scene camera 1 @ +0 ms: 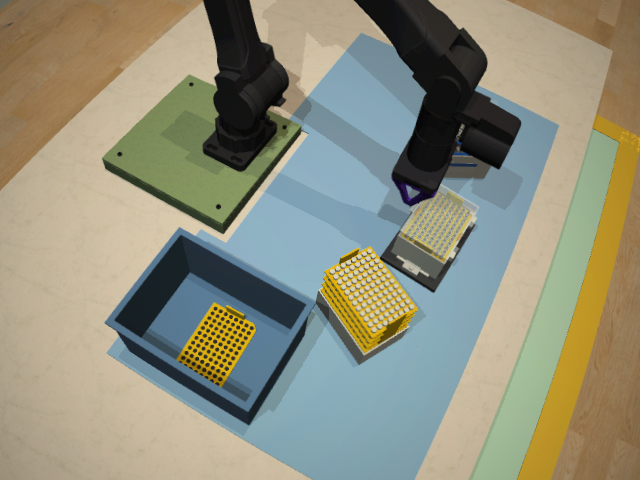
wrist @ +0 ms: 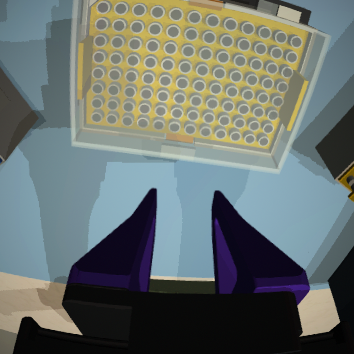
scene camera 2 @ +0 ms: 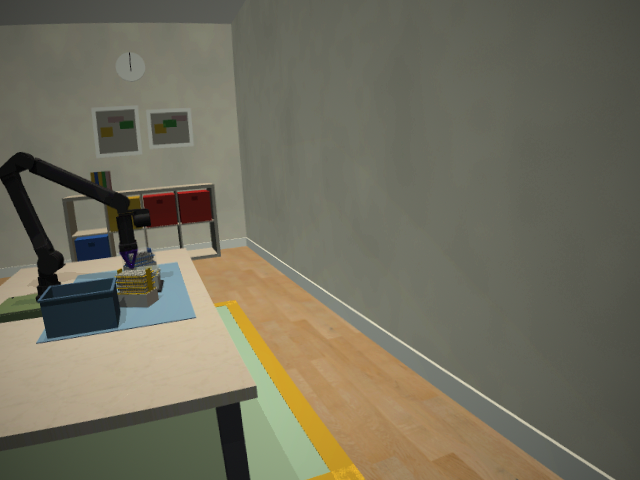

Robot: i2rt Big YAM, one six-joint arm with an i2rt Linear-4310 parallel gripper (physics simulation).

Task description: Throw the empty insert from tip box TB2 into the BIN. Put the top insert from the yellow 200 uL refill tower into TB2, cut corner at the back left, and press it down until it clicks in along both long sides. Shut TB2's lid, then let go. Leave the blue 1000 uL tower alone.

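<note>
My gripper [scene camera 1: 412, 200] [scene camera 2: 130, 266] [wrist: 184, 197] is partly open and empty, with its fingertips just off one long side of tip box TB2 [scene camera 1: 417, 252]. A yellow insert full of tips [scene camera 1: 439, 224] [wrist: 187, 75] sits level inside TB2. The clear lid [scene camera 1: 473, 207] [wrist: 175, 150] lies over it; whether it is fully latched cannot be told. Orange clips show at both long sides. The empty yellow insert [scene camera 1: 219, 343] lies in the dark blue BIN [scene camera 1: 271, 289] [scene camera 2: 80, 314]. The yellow 200 uL tower [scene camera 1: 369, 294] [scene camera 2: 135, 283] stands between the BIN and TB2, its top insert full of tips.
The blue 1000 uL tower [scene camera 1: 467, 168] [scene camera 2: 145, 256] stands behind TB2, partly hidden by my arm; its grey corner [wrist: 15, 117] shows in the wrist view. The green base plate [scene camera 1: 170, 149] carries the arm at the left. A blue mat [scene camera 1: 392, 403] lies under the boxes.
</note>
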